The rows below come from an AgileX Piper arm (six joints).
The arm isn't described. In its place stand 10 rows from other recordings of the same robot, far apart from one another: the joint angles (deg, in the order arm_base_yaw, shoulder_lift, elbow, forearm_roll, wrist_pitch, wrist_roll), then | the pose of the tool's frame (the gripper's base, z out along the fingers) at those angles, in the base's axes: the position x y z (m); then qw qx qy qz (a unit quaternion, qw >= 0).
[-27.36, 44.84, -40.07, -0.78, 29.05, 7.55] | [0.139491, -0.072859, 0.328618, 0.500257, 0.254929, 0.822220, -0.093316]
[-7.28, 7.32, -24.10, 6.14, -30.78, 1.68] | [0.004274, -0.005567, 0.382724, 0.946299, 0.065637, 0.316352, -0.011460]
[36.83, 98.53, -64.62, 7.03, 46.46, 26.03] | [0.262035, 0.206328, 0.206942, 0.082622, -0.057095, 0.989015, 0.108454]
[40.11, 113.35, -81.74, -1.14, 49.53, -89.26] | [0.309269, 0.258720, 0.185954, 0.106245, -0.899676, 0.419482, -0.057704]
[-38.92, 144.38, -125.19, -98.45, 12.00, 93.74] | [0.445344, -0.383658, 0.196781, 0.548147, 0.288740, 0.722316, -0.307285]
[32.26, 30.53, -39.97, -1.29, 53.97, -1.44] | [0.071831, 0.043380, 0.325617, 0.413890, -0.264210, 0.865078, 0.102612]
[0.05, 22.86, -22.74, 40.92, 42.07, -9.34] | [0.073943, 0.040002, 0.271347, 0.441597, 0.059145, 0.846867, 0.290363]
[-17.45, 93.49, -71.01, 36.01, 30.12, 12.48] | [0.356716, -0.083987, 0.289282, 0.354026, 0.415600, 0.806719, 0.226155]
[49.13, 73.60, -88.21, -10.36, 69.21, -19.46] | [0.171658, 0.174996, 0.441668, 0.355512, -0.527414, 0.771651, 0.000769]
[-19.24, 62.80, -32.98, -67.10, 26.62, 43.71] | [0.185184, -0.104416, 0.257951, 0.353009, 0.082713, 0.871747, -0.329546]
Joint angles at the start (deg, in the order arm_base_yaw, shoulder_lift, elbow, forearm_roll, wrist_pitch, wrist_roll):
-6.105 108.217 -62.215 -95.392 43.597 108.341
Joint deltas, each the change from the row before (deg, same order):
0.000 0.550 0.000 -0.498 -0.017 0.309
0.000 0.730 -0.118 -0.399 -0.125 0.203
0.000 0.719 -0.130 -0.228 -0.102 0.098
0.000 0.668 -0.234 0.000 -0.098 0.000
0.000 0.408 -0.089 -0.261 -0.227 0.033
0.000 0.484 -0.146 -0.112 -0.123 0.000
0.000 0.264 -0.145 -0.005 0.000 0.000
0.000 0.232 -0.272 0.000 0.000 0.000
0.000 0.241 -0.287 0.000 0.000 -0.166
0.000 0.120 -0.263 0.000 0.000 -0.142
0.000 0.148 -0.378 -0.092 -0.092 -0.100
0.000 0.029 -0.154 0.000 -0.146 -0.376
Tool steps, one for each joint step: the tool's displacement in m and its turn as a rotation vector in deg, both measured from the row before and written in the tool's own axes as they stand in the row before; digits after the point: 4 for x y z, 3 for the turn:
0.0024 0.0015 0.0019 -0.051 0.073 -0.429
0.0029 0.0022 0.0026 -0.126 0.219 -0.505
0.0029 0.0021 0.0025 -0.072 0.308 -0.470
0.0023 0.0020 0.0024 -0.037 0.345 -0.296
0.0015 0.0015 0.0014 -0.232 0.136 -0.374
0.0017 0.0015 0.0017 -0.099 0.213 -0.311
0.0006 0.0008 0.0009 0.014 0.083 -0.084
-0.0002 0.0008 0.0008 -0.005 -0.029 0.027
-0.0003 0.0009 0.0009 -0.006 -0.033 -0.135
-0.0008 0.0005 0.0004 -0.017 -0.104 -0.045
-0.0013 0.0009 0.0006 -0.134 -0.197 -0.012
-0.0006 0.0004 0.0001 -0.153 -0.045 -0.292

